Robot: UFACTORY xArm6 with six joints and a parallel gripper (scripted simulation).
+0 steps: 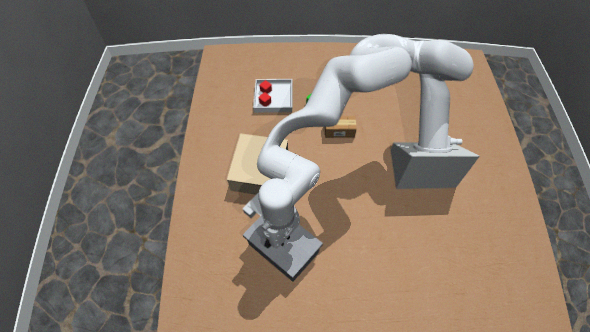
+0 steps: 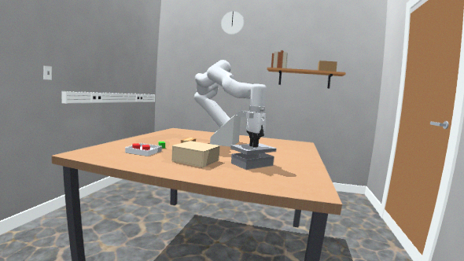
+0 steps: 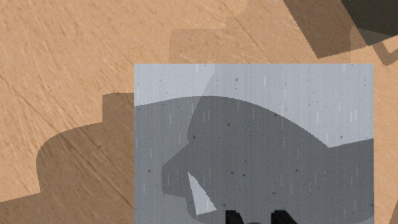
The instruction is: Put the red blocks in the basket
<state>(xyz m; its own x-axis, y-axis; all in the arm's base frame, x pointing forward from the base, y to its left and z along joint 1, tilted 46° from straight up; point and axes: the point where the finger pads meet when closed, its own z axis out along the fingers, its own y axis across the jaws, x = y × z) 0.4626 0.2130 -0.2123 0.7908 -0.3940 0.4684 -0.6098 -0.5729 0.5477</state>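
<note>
My gripper is now 90 mm above the metal box. The rest, counted from my hand: flat lid 30 mm below; white basket 80 mm ahead, 590 mm to the right, 100 mm below; taped cardboard box 170 mm behind, 450 mm to the right, 80 mm below.
</note>
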